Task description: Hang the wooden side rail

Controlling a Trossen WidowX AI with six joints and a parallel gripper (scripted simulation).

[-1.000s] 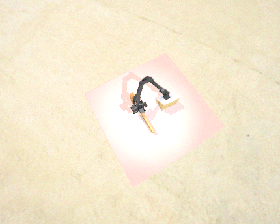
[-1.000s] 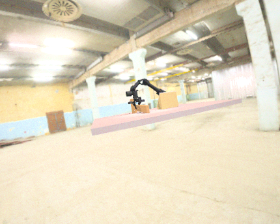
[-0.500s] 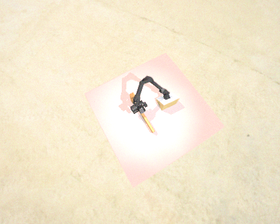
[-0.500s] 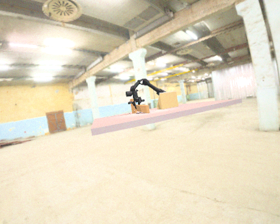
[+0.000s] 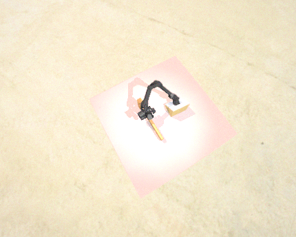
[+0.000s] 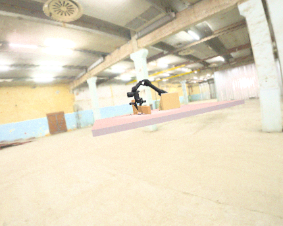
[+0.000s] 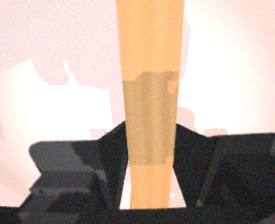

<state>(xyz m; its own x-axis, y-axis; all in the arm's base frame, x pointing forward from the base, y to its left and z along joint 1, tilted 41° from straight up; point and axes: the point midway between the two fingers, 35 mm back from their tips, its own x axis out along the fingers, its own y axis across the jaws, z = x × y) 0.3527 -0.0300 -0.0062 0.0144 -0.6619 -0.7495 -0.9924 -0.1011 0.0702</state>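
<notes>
My gripper tip is now 16 cm to the left of the headboard post, 4 cm below it and 2 cm short of it.
</notes>
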